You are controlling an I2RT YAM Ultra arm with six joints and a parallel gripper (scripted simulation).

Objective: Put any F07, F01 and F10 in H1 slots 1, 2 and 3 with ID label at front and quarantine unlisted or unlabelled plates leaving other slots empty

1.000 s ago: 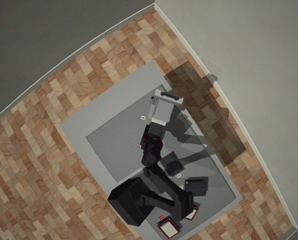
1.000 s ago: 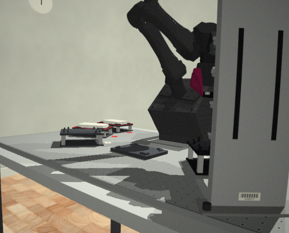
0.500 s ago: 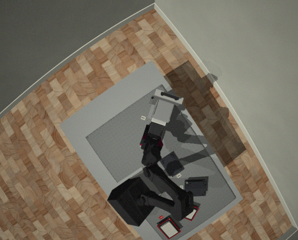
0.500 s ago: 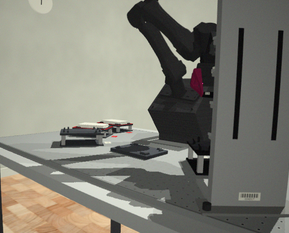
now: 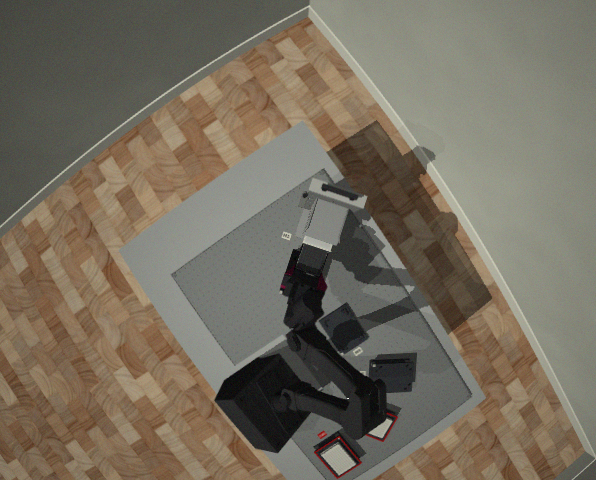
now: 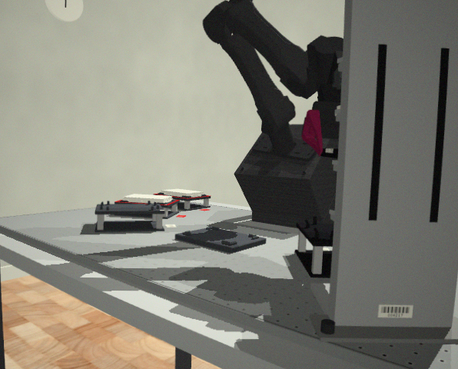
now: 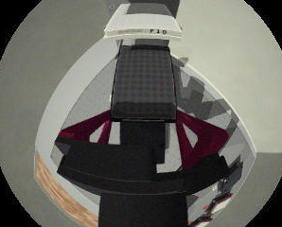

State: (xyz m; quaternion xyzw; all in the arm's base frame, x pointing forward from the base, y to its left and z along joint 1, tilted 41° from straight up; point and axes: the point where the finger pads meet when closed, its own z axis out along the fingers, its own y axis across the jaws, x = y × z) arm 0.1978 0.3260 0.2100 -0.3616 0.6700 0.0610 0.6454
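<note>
Now: hand 40 mm to the right of the dark 96-well plate and 40 mm short of it. From my hand the other things lie so: N6 deck label 380 mm to the right, 210 mm below, 60 mm ahead; H1 deck label 210 mm below, 130 mm to the left, 10 mm behind; grey hotel back wall 170 mm to the left, 150 mm ahead, 10 mm below.
</note>
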